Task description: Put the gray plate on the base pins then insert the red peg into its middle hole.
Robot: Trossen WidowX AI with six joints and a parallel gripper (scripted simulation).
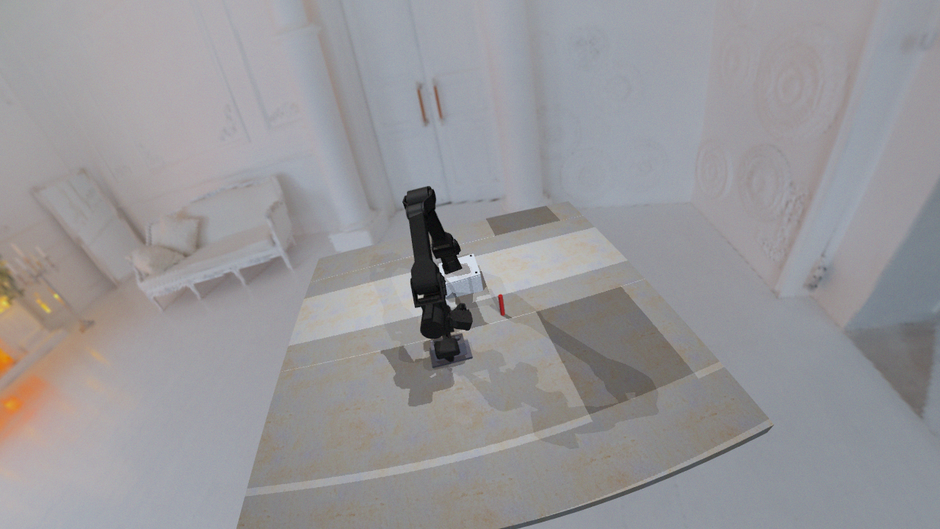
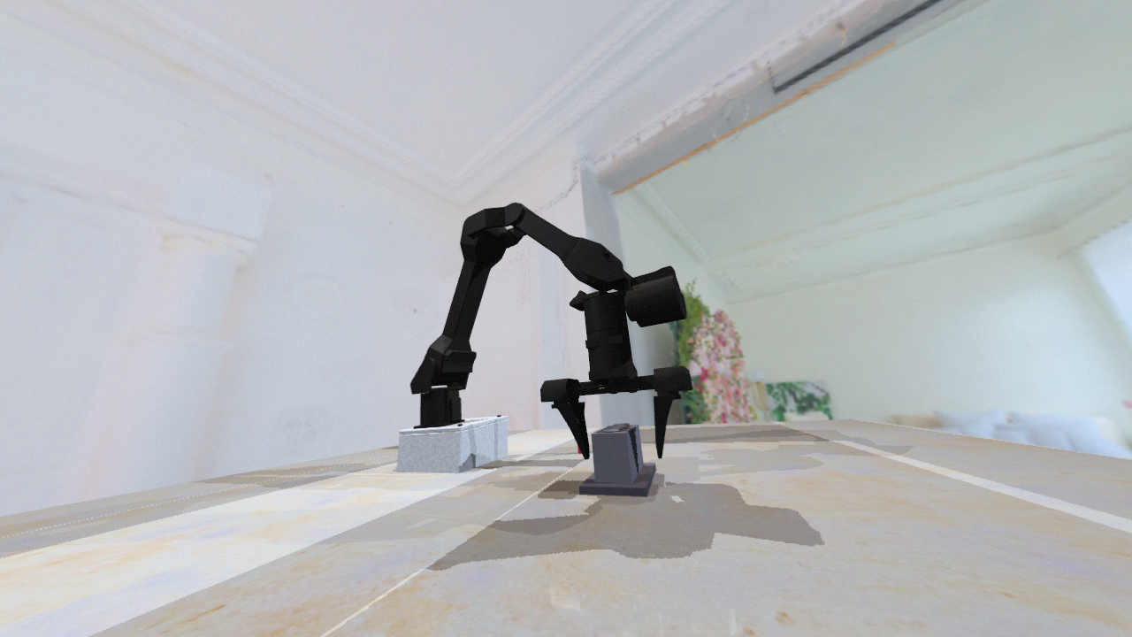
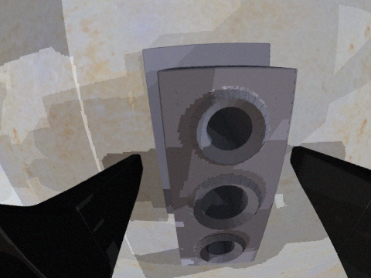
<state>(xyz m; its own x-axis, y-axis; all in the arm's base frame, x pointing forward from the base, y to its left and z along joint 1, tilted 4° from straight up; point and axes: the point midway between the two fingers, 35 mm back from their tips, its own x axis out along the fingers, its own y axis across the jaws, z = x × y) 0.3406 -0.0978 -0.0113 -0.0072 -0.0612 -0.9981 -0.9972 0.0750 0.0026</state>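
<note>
Right now my gripper tip is 20 mm above the base. From my gripper tip the other things lie so: red peg: 200 mm to the left, 100 mm behind, 20 mm above; then gray plate: 20 mm above.
</note>
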